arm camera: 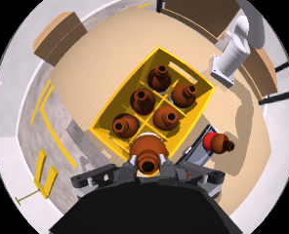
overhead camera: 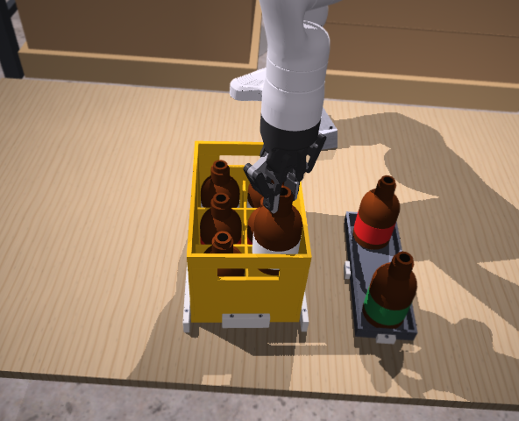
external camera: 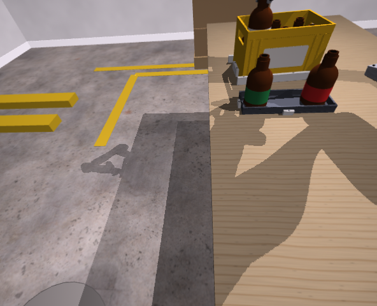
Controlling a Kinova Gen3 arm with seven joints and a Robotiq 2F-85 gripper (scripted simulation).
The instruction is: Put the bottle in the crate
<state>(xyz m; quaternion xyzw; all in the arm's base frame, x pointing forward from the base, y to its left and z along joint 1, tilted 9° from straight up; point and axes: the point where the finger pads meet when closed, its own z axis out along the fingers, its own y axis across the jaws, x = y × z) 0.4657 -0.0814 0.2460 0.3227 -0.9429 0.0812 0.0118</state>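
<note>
My gripper is now 90 mm past the yellow crate, 40 mm to the left of it and 170 mm above it. From my hand the other things lie so: red-labelled bottle: 130 mm behind, 220 mm to the left, 170 mm below; green-banded bottle: 40 mm ahead, 190 mm to the left, 170 mm below; tray: 50 mm behind, 210 mm to the left, 240 mm below.
</note>
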